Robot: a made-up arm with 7 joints.
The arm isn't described. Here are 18 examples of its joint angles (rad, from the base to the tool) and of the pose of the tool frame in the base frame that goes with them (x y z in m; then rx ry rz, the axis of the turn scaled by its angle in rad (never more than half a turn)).
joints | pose
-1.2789 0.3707 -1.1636 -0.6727 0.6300 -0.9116 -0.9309 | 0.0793 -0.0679 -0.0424 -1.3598 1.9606 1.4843
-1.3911 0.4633 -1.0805 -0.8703 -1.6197 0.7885 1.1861 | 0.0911 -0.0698 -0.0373 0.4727 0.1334 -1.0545
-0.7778 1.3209 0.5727 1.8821 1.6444 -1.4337 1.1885 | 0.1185 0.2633 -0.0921 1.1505 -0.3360 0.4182
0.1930 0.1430 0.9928 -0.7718 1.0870 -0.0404 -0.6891 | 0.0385 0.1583 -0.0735 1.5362 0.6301 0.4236
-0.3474 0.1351 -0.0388 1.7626 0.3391 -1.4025 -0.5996 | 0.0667 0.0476 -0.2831 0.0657 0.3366 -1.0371
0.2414 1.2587 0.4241 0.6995 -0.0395 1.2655 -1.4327 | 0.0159 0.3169 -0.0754 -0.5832 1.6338 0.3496
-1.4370 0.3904 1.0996 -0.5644 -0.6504 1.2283 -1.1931 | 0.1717 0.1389 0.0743 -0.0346 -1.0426 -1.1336
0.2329 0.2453 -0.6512 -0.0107 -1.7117 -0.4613 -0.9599 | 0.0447 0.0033 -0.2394 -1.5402 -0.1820 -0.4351
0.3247 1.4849 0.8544 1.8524 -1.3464 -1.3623 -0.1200 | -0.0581 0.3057 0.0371 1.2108 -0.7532 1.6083
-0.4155 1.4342 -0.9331 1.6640 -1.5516 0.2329 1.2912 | 0.0379 0.3440 -0.0501 1.0909 0.5283 2.6210
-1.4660 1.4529 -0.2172 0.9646 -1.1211 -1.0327 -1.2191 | 0.1457 0.2447 0.1424 1.1121 -1.2014 -0.3161
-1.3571 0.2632 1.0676 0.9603 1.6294 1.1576 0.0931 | 0.2637 0.1393 -0.0895 0.6563 1.2421 1.0129
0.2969 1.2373 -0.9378 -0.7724 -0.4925 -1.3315 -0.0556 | 0.0181 0.0779 -0.0867 -0.6637 -0.5209 -0.9040
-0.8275 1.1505 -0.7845 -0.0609 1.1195 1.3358 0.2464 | 0.2155 0.1356 -0.0426 2.0971 -0.1630 1.1707
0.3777 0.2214 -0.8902 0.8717 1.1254 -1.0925 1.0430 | -0.1247 -0.0192 -0.2500 0.1519 0.0609 -0.8313
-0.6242 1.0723 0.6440 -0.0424 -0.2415 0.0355 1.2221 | 0.1636 0.2067 0.0618 0.0951 -1.1370 1.6002
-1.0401 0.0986 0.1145 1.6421 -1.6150 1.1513 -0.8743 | 0.2115 -0.0230 -0.2073 -2.3146 0.7618 -0.6729
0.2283 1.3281 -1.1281 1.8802 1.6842 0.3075 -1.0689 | -0.0362 0.3404 -0.0286 -0.3937 -1.3428 0.2507
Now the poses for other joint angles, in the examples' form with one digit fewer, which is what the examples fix.
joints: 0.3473 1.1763 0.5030 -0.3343 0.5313 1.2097 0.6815
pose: 0.092 0.238 -0.038 1.888 0.273 1.510
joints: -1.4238 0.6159 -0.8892 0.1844 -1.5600 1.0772 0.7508
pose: 0.243 -0.039 -0.050 0.468 0.770 -0.368
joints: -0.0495 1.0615 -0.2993 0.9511 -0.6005 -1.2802 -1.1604
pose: 0.095 0.241 -0.146 0.757 0.269 -1.113
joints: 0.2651 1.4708 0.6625 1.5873 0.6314 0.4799 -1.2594
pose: -0.047 0.343 -0.003 -0.159 2.087 0.699
